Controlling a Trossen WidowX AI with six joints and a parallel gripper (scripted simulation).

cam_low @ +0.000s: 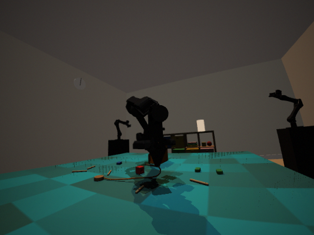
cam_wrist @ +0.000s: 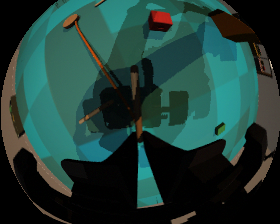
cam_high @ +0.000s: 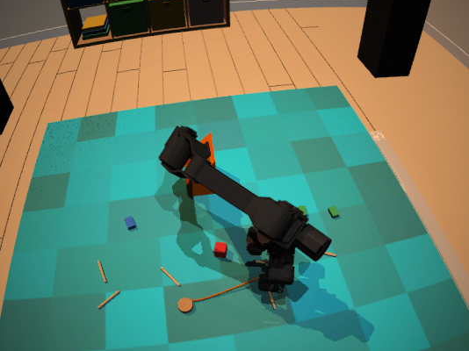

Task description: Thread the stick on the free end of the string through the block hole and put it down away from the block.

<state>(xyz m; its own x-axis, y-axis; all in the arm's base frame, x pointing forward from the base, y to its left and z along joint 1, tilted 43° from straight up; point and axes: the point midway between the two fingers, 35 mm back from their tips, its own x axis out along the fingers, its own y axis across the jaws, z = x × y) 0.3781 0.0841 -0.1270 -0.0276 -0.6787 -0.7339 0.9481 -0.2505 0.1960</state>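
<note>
Now: the red cube 140 mm to the right of my gripper tip, 100 mm behind it and 40 mm below it. Round my gripper tip: blue cube 400 mm to the right, 240 mm behind, 50 mm below; round wooden button 260 mm to the right, 50 mm below, 50 mm ahead; green cube 220 mm to the left, 160 mm behind, 50 mm below.
</note>
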